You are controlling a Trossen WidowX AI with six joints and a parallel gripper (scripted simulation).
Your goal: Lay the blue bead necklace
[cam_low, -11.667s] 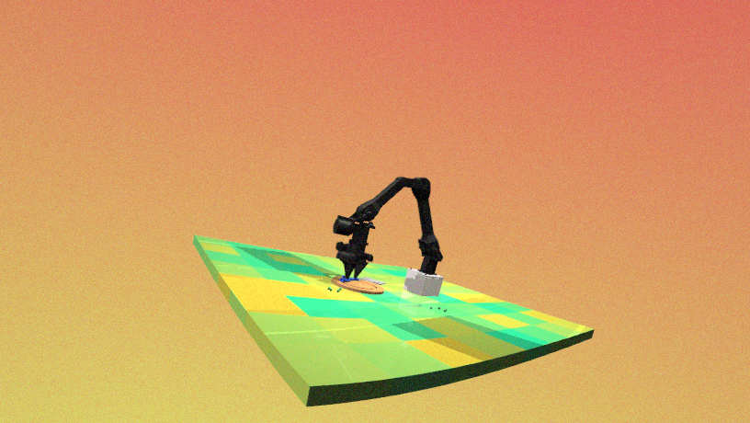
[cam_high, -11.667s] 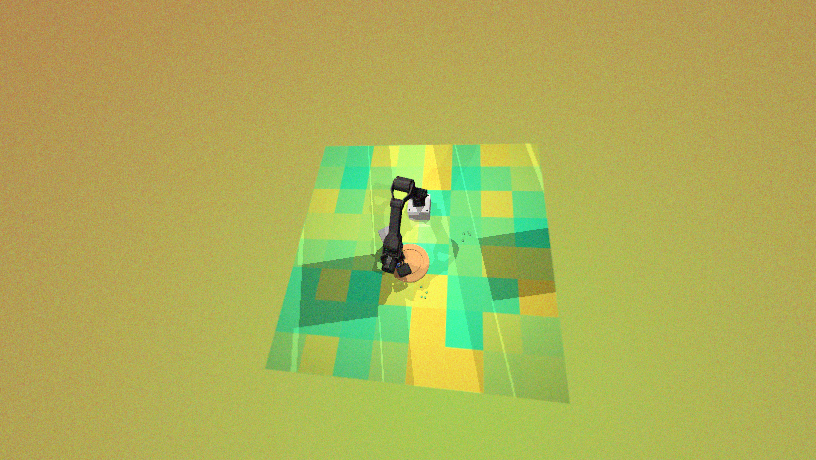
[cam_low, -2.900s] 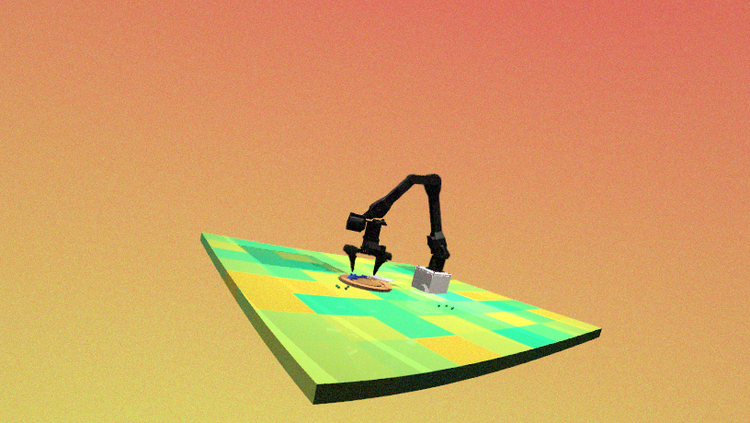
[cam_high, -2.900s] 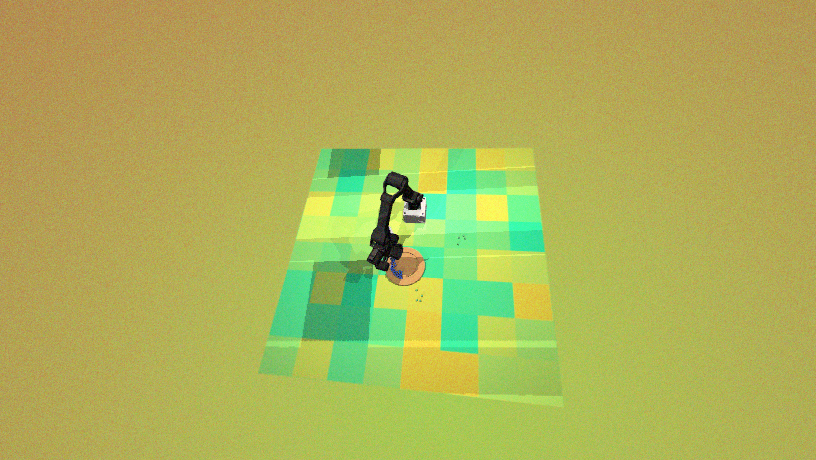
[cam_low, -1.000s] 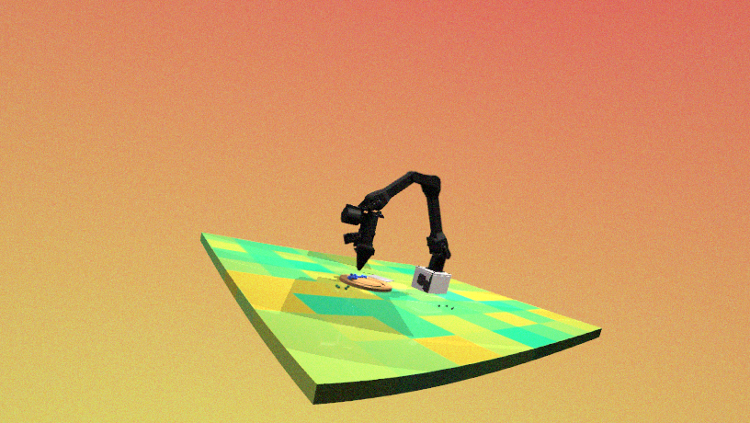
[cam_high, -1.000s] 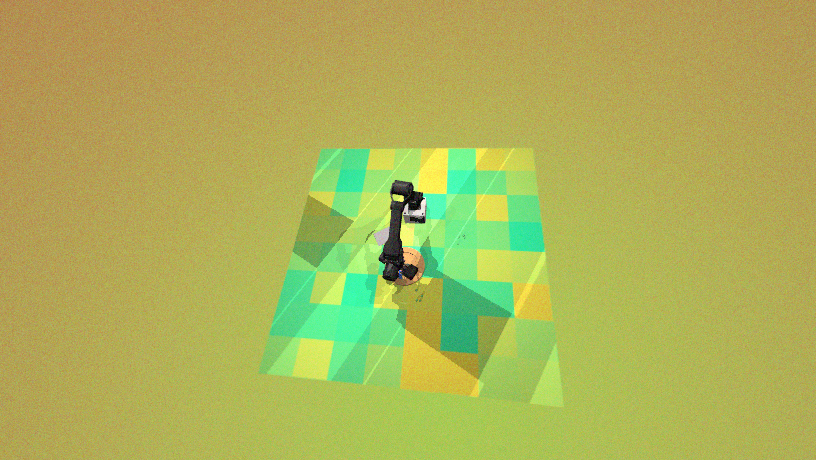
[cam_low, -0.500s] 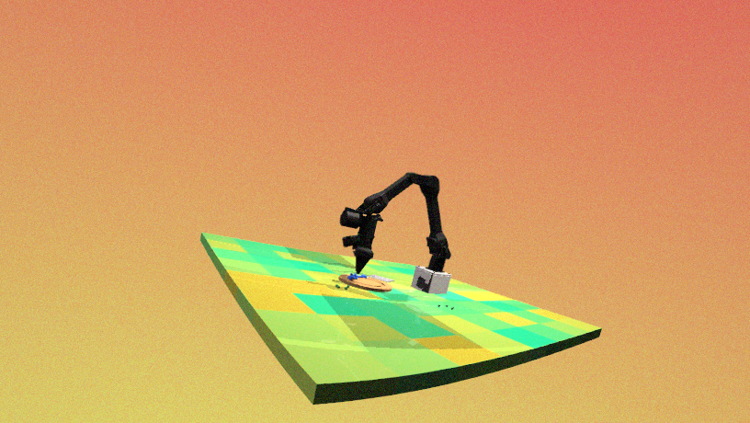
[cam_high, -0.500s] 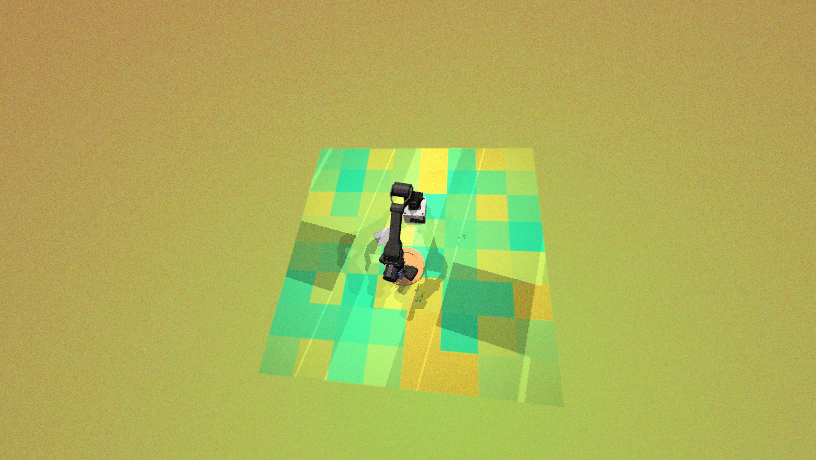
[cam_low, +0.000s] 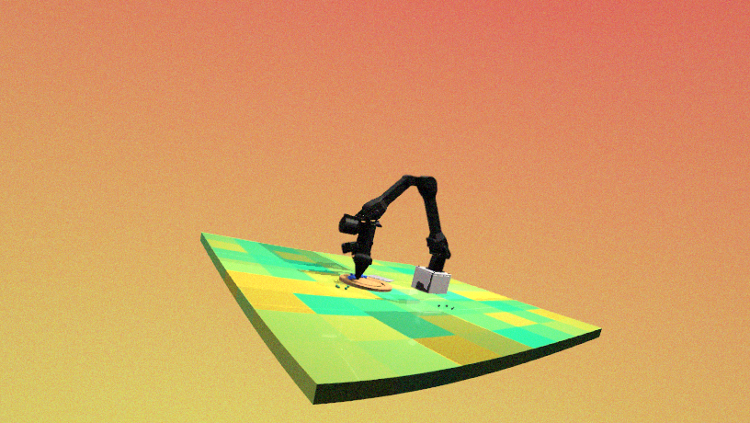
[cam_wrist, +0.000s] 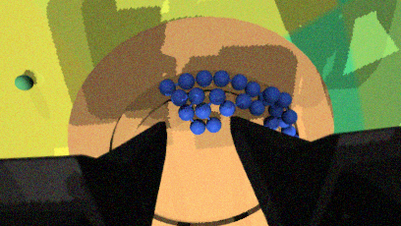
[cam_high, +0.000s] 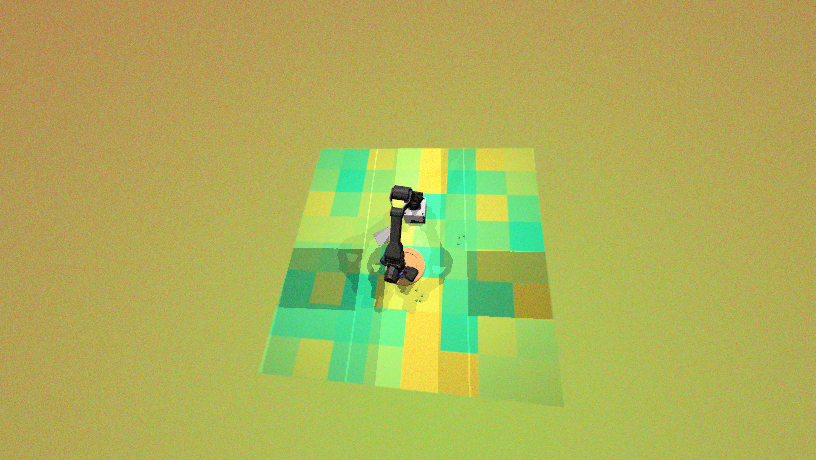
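The round bead board lies 30 mm behind my gripper tip, 20 mm to the left of it and 10 mm below it. From my gripper tip the other things lie so: flat grey piece: 210 mm behind, 90 mm to the right, 20 mm below.
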